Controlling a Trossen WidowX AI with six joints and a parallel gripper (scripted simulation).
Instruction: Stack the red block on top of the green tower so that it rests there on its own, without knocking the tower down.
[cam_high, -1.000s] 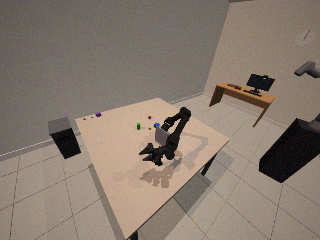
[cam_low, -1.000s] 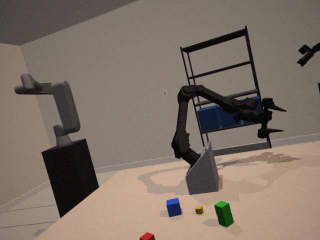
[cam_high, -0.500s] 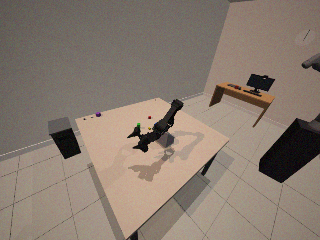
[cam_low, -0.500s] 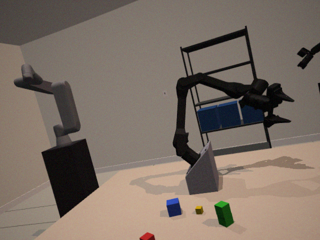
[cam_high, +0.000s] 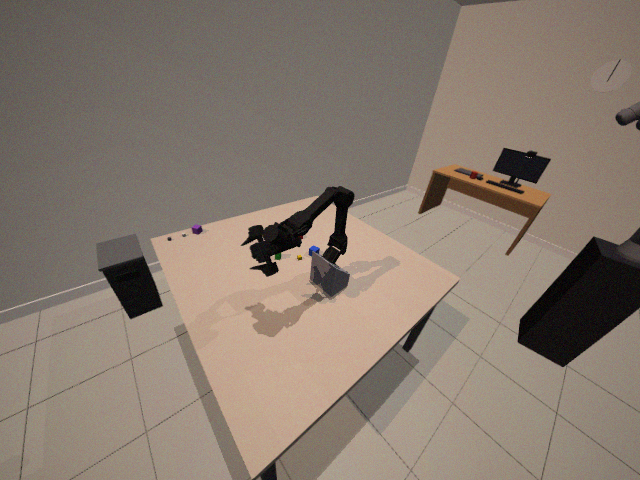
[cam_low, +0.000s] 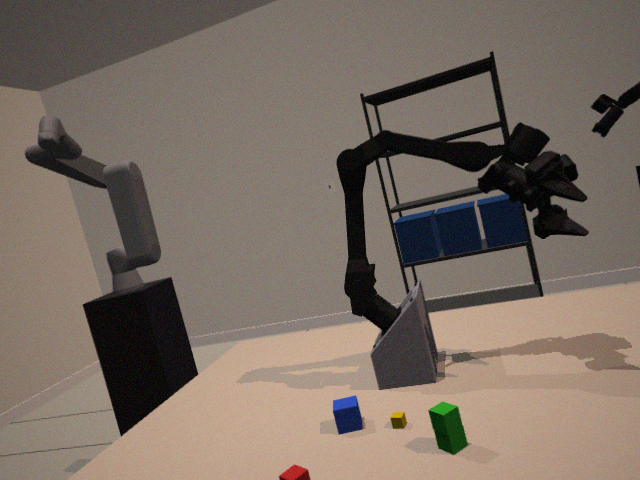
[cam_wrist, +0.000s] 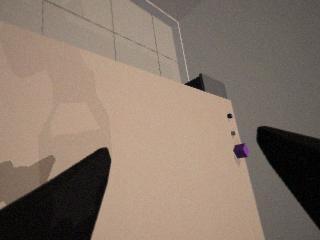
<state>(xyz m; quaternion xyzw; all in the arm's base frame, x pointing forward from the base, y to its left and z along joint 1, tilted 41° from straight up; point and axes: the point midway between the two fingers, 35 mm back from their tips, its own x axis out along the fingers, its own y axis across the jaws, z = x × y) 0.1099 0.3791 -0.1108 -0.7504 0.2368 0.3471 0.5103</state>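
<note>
The red block is 24 cm ahead of my gripper tip, 55 cm to the right of it and 26 cm below it. Also, from my gripper tip: purple block 71 cm ahead, 10 cm to the right, 26 cm below; small yellow block 9 cm ahead, 39 cm to the right, 27 cm below; blue block 6 cm ahead, 48 cm to the right, 26 cm below.
</note>
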